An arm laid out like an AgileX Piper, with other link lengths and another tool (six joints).
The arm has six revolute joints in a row. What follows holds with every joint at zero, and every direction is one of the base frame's. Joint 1 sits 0.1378 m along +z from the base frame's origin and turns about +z. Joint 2 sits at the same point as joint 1 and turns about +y. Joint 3 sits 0.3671 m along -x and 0.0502 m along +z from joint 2 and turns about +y. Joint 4 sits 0.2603 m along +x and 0.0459 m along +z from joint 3 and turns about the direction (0.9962, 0, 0.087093). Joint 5 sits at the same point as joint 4 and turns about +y. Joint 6 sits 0.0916 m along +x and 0.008 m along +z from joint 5 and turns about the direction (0.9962, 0, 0.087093). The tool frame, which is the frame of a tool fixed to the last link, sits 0.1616 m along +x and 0.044 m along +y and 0.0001 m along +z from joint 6; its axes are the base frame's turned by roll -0.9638, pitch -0.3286 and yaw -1.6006 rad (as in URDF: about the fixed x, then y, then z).
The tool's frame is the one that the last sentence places.
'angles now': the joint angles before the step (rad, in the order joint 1, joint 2, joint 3, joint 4, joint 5, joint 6). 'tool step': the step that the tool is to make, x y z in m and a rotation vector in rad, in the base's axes. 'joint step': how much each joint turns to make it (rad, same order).
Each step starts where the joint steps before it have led.
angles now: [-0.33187 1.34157 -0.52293 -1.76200 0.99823 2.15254]
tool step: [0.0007 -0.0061 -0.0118 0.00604 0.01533 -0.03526]
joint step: [-0.00015 0.05064 -0.00076 0.00708 0.03085 0.03317]
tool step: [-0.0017 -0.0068 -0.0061 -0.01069 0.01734 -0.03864]
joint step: [0.00057 0.04210 -0.00447 0.00720 0.04243 0.02003]
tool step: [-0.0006 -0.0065 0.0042 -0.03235 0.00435 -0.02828]
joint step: [0.00108 0.02527 -0.01010 -0.00701 0.04660 0.01510]
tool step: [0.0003 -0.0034 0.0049 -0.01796 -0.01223 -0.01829]
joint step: [0.00177 0.01054 -0.01026 -0.00008 0.02597 0.01451]
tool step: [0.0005 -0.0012 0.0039 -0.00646 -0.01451 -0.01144]
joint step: [0.00329 0.00212 -0.00968 0.00714 0.01231 0.00673]
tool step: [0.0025 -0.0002 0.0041 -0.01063 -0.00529 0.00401]
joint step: [0.00294 -0.00015 -0.00604 -0.00701 0.00574 0.00131]
